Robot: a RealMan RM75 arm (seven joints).
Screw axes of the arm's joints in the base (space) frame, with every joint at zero. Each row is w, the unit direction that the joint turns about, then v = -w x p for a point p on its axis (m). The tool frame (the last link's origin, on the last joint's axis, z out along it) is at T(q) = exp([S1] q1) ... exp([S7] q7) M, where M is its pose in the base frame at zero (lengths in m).
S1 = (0, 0, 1, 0, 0, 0)
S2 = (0, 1, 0, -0.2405, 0, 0)
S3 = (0, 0, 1, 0, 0, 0)
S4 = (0, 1, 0, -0.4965, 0, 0)
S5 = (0, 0, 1, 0, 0, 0)
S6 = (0, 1, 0, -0.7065, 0, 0)
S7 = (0, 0, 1, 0, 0, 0)
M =
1 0 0 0
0 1 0 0
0 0 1 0.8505
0 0 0 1
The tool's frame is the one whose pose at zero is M.
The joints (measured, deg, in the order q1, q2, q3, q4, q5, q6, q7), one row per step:
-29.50 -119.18 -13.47 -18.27 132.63 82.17 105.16
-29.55 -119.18 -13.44 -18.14 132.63 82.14 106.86
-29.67 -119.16 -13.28 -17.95 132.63 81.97 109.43
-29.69 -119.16 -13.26 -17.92 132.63 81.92 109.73
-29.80 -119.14 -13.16 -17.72 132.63 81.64 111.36
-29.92 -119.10 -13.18 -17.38 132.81 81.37 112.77
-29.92 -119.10 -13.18 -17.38 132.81 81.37 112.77
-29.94 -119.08 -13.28 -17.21 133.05 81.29 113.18
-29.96 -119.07 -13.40 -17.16 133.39 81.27 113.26
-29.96 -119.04 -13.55 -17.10 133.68 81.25 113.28
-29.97 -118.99 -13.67 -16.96 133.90 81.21 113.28
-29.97 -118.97 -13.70 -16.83 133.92 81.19 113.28
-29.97 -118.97 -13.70 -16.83 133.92 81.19 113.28
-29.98 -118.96 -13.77 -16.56 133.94 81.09 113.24
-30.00 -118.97 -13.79 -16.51 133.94 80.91 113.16
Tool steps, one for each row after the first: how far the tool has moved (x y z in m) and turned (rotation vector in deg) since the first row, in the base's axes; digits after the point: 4 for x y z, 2 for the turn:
-0.0003 0.0003 0.0001 1.20 1.18 -0.68
-0.0009 0.0008 -0.0002 2.90 3.10 -1.75
-0.0010 0.0009 -0.0003 3.09 3.35 -1.87
-0.0018 0.0016 -0.0006 4.15 4.78 -2.47
-0.0031 0.0025 -0.0005 5.10 6.23 -3.06
-0.0031 0.0025 -0.0005 5.10 6.23 -3.06
-0.0037 0.0028 -0.0004 5.38 6.76 -3.30
-0.0036 0.0027 -0.0006 5.35 6.95 -3.53
-0.0038 0.0027 -0.0005 5.35 7.10 -3.65
-0.0045 0.0030 -0.0002 5.38 7.33 -3.72
-0.0051 0.0033 0.0001 5.44 7.48 -3.68
-0.0051 0.0033 0.0001 5.44 7.48 -3.68
-0.0063 0.0040 0.0005 5.52 7.77 -3.54
-0.0067 0.0043 0.0003 5.44 7.89 -3.40

